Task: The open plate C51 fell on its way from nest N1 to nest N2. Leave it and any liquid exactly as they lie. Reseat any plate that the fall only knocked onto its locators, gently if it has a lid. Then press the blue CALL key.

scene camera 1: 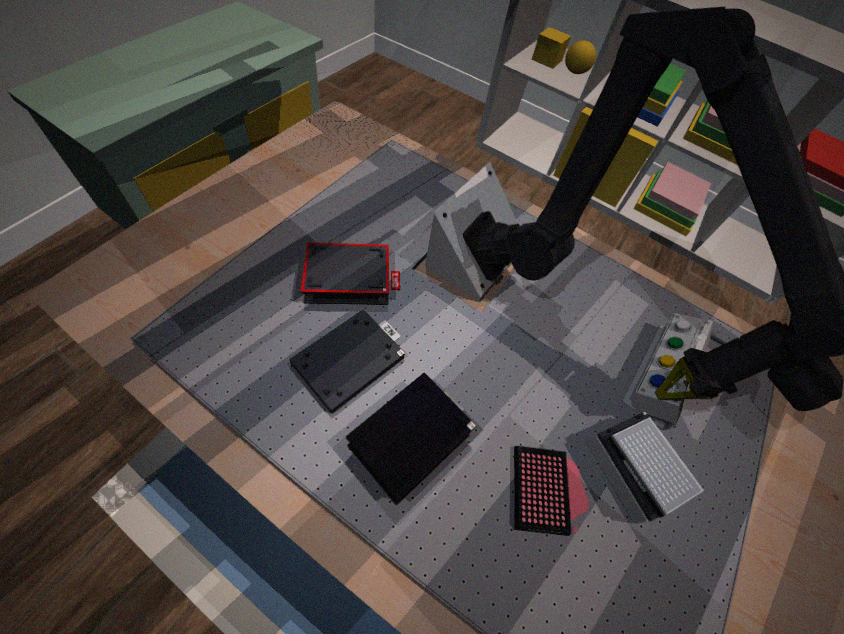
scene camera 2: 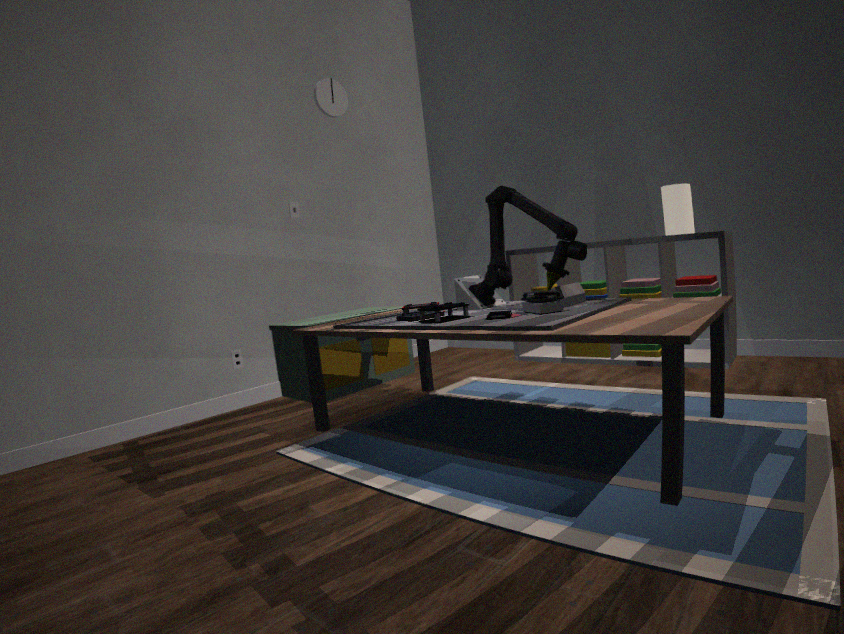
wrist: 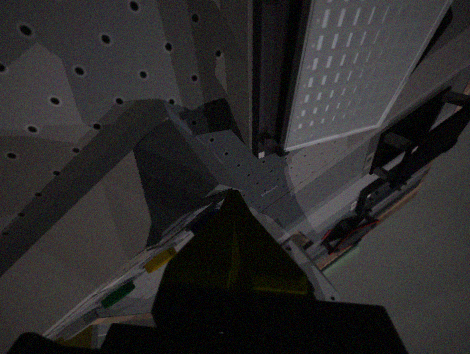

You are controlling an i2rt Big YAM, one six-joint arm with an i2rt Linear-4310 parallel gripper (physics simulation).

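Places are measured from the arm's base along level axes (x ahead, y left, z up), in centimetres.
Pixels of known places: gripper, between the fingertips: (scene camera 1: pixel 657 395) (scene camera 2: pixel 547 290) (wrist: pixel 232 196); arm's base, origin of its link: (scene camera 1: pixel 485 246) (scene camera 2: pixel 481 295).
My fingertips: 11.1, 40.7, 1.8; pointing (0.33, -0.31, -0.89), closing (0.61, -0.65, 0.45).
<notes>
For each thing: its middle in the pictures, then the offset to it from my fingertips, as dx, dy, dz. "*": a spot on its surface instead.
- key box, a spot on its surface: (scene camera 1: pixel 655 406) * +0.5, +1.2, -2.3
- blue key, a spot on its surface: (scene camera 1: pixel 657 380) * -2.8, -0.9, +0.0
- open plate C51, middle of its body: (scene camera 1: pixel 541 488) (scene camera 2: pixel 499 314) +23.3, -8.8, -6.2
- pink liquid, middle of its body: (scene camera 1: pixel 557 490) +21.7, -6.3, -6.9
- pale plate, middle of its body: (wrist: pixel 375 28) (scene camera 1: pixel 656 463) (scene camera 2: pixel 540 292) +11.7, +3.1, +0.6
- Nest N2, middle of its body: (scene camera 1: pixel 348 357) (wrist: pixel 385 189) (scene camera 2: pixel 420 314) +24.4, -47.6, -5.5
- black raised platform, middle of its body: (scene camera 1: pixel 411 435) (wrist: pixel 421 141) (scene camera 2: pixel 443 312) +29.4, -30.4, -4.0
My gripper (scene camera 1: pixel 661 394) (scene camera 2: pixel 549 289) (wrist: pixel 232 196) is shut and empty, its yellow fingertips down at the blue key's end of the key box (scene camera 1: pixel 655 406). The blue key (scene camera 1: pixel 657 380) shows beside the fingertips; in the wrist view it is dark and mostly hidden by a finger. Whether they touch is unclear. The open plate C51 (scene camera 1: pixel 541 490) lies on the mat with pink wells, pink liquid (scene camera 1: pixel 577 487) beside it. A pale plate (scene camera 1: pixel 656 465) (wrist: pixel 355 70) lies over a black nest (scene camera 1: pixel 622 458) (wrist: pixel 275 65); its exact seating is unclear. Nest N2 (scene camera 1: pixel 346 360) carries no plate.
The key box also carries yellow (scene camera 1: pixel 666 360) (wrist: pixel 160 259), green (scene camera 1: pixel 674 342) (wrist: pixel 118 294) and white (scene camera 1: pixel 682 325) keys. A black raised platform (scene camera 1: pixel 411 436) stands in front of N2, and a red-rimmed one (scene camera 1: pixel 346 267) behind it. A grey slanted stand (scene camera 1: pixel 446 245) is beside the arm's base.
</notes>
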